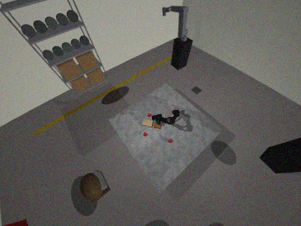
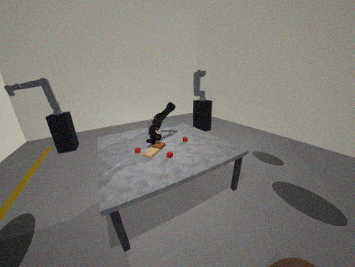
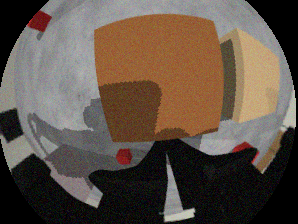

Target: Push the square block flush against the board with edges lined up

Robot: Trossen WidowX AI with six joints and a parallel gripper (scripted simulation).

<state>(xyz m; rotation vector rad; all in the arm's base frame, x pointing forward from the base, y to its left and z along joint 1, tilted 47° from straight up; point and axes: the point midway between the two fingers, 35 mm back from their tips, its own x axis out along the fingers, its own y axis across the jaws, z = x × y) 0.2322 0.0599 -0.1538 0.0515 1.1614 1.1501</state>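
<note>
My gripper tip is now 5 cm short of the square block, 4 cm to the right of it and 1 cm below it. The rest, counted from my gripper tip: tan board 16 cm ahead, 7 cm to the right, 1 cm above.
</note>
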